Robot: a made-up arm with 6 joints. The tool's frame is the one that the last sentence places.
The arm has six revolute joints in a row. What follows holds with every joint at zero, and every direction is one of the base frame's.
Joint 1 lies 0.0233 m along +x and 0.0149 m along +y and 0.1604 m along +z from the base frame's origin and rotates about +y.
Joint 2 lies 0.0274 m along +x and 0.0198 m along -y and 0.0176 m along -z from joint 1 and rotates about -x.
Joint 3 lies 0.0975 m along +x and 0.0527 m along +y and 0.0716 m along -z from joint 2 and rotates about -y.
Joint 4 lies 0.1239 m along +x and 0.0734 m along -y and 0.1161 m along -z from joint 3 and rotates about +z.
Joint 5 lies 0.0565 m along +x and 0.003 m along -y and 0.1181 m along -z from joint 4 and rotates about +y.
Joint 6 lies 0.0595 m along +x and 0.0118 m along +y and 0.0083 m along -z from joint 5 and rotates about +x.
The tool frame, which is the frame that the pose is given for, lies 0.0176 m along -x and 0.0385 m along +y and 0.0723 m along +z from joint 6; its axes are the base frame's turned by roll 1.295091, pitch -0.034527 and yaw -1.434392 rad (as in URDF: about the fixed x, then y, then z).
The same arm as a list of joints. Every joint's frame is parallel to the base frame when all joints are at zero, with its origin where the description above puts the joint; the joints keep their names.
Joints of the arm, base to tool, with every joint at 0 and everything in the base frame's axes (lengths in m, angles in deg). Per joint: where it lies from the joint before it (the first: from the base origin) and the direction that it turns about. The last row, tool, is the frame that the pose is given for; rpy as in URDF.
joint 1: offset 0.0233 0.0149 0.1604 axis 0 1 0
joint 2: offset 0.0274 -0.0198 -0.0176 axis -1 0 0
joint 3: offset 0.0975 0.0527 -0.0716 axis 0 -1 0
joint 4: offset 0.1239 -0.0734 -0.1161 axis 0 0 1
joint 5: offset 0.0565 -0.003 -0.1181 axis 0 1 0
joint 6: offset 0.0595 0.0118 -0.0083 axis 1 0 0
tool: offset -0.0176 0.0385 0.0723 rpy 74.2 -1.98 -82.18

